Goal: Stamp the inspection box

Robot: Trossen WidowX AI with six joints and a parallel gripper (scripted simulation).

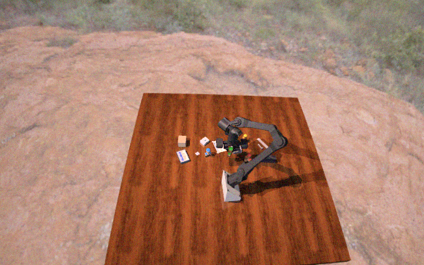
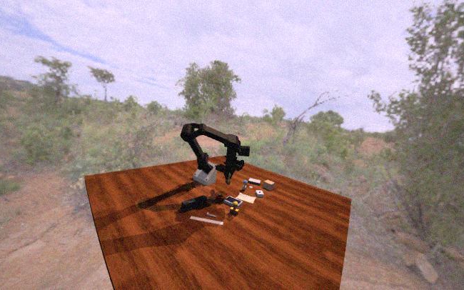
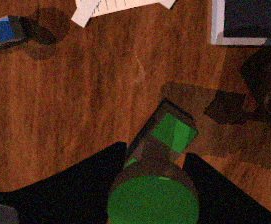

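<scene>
My gripper tip is now 100 mm short of the ink pad, 90 mm above it and 50 mm to the left of it. Also, from my gripper tip: red-knobbed stamp: 130 mm to the right, 70 mm below, 10 mm ahead; then blue-knobbed stamp: 140 mm to the left, 70 mm below, 30 mm ahead; then card: 110 mm ahead, 90 mm below, 60 mm to the left.
</scene>
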